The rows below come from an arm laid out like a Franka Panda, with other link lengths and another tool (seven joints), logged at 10 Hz.
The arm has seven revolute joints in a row. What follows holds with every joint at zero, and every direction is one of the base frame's.
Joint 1 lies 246.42 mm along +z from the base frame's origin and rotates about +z.
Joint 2 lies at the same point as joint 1 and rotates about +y.
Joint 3 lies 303.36 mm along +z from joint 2 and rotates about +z.
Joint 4 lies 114.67 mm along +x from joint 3 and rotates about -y.
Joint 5 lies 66.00 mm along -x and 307.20 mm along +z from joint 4 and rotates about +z.
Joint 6 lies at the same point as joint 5 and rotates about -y.
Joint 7 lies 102.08 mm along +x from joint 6 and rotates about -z.
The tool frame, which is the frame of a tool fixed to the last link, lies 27.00 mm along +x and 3.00 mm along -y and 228.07 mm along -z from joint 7; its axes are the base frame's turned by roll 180.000, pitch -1.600 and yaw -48.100 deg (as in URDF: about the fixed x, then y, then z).
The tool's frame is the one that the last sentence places.
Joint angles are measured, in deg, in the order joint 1, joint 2, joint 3, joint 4, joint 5, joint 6, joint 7. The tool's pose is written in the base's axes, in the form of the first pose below.
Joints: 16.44 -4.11 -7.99 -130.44 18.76 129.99 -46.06
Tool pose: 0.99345 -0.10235 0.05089 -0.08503 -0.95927 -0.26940 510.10 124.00 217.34
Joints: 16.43 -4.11 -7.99 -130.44 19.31 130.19 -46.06
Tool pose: 0.99261 -0.10950 0.05224 -0.09096 -0.95663 -0.27673 511.04 124.58 218.16
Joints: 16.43 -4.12 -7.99 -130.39 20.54 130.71 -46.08
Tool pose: 0.99046 -0.12526 0.05737 -0.10320 -0.95042 -0.29334 513.68 125.99 220.63
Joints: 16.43 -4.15 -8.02 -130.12 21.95 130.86 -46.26
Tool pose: 0.98844 -0.13919 0.06016 -0.11373 -0.94293 -0.31296 516.28 127.89 224.31
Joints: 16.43 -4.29 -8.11 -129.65 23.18 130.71 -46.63
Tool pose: 0.98694 -0.14752 0.06468 -0.11817 -0.93598 -0.33162 518.94 129.51 229.83
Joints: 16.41 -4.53 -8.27 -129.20 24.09 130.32 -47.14
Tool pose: 0.98627 -0.15019 0.06866 -0.11758 -0.93061 -0.34662 520.64 130.19 235.45
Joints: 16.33 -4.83 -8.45 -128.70 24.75 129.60 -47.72
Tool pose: 0.98641 -0.14835 0.07068 -0.11361 -0.92643 -0.35892 521.41 130.26 241.16
